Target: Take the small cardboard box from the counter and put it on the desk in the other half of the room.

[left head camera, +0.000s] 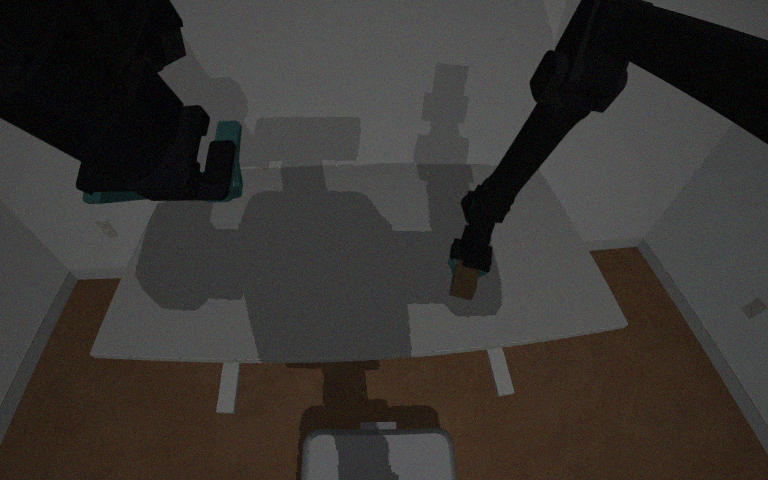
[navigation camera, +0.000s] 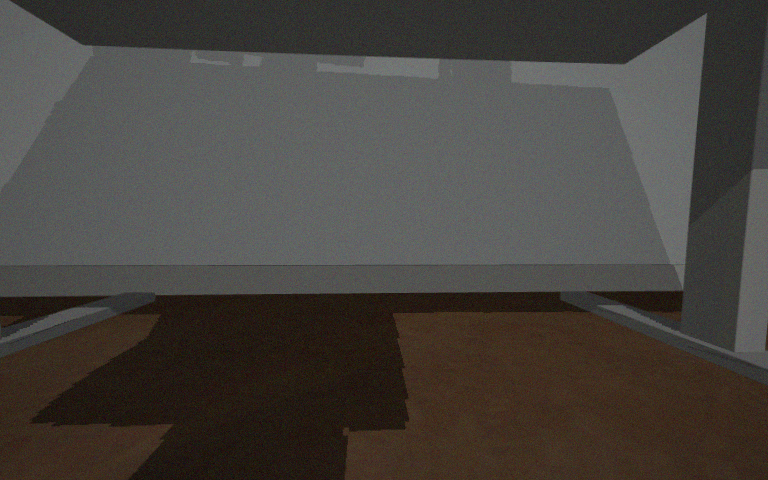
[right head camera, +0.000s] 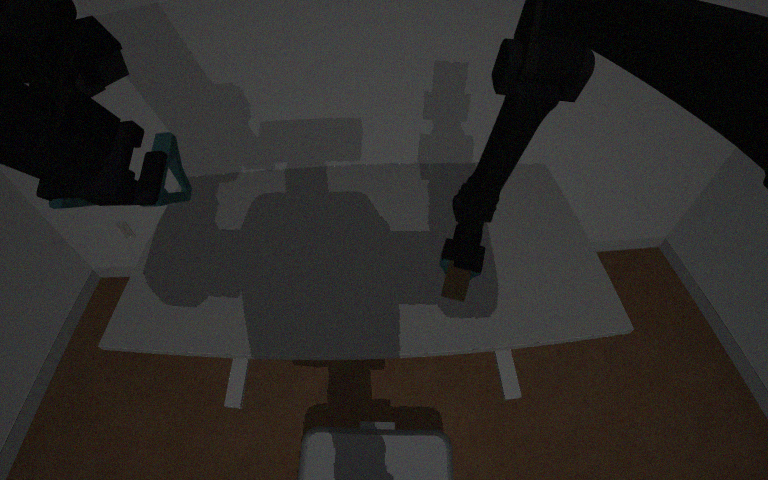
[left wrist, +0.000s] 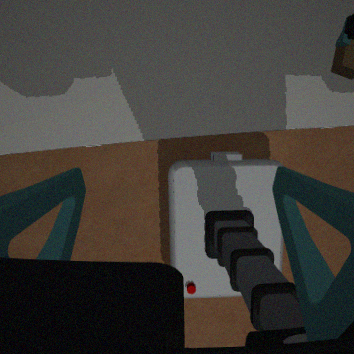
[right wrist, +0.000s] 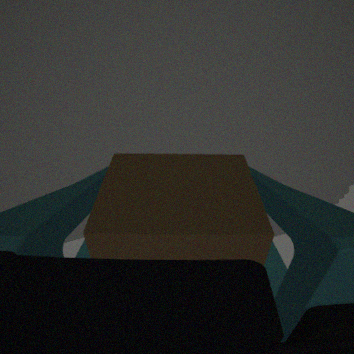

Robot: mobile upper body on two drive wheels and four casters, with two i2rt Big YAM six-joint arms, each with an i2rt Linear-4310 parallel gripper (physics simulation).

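Frame: origin at the left arm's base, x ahead, y left, z up, level; centimetres.
Seen in the pictures: left gripper, fingertip midpoint: (left head camera: 196, 191) (right head camera: 154, 195) (left wrist: 178, 177); right gripper, fingertip midpoint: (right wrist: 178, 176).
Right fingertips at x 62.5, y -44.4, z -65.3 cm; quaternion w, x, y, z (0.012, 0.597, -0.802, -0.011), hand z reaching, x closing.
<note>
Pixels of each thing's top centre, then the offset from my right fingertips to it. "spot": a spot on its surface instead. Level surfaces: height alone.
- small brown cardboard box, top centre: (right wrist: 177, 315) (right head camera: 458, 273) (left head camera: 467, 272) dz +5.4, dx -3.0, dy +0.9 cm
- white desk, surface height: dz -3.6 cm
- desk leg, surface spot: (navigation camera: 713, 254) spot: dz -57.9, dx +20.3, dy -32.3 cm
The small brown cardboard box (left head camera: 464, 282) (right head camera: 455, 284) (left wrist: 343, 61) (right wrist: 179, 197) is held between the teal fingers of my right gripper (left head camera: 468, 268) (right head camera: 459, 270) (right wrist: 178, 176), low over the right part of the white desk (left head camera: 549, 283) (right head camera: 555, 283) (left wrist: 45, 122). I cannot tell whether the box touches the desk top. My left gripper (left head camera: 163, 197) (right head camera: 120, 202) (left wrist: 178, 177) is open and empty, raised at the left of both head views. The counter does not show in these views.
The robot's base (left head camera: 320, 458) (right head camera: 318, 458) (left wrist: 185, 225) stands at the desk's near edge. Two pale desk feet (left head camera: 227, 390) (left head camera: 501, 373) show below that edge. Walls (left head camera: 719, 226) enclose the desk. The navigation view shows a desk leg (navigation camera: 713, 254) at the right under the desk.
</note>
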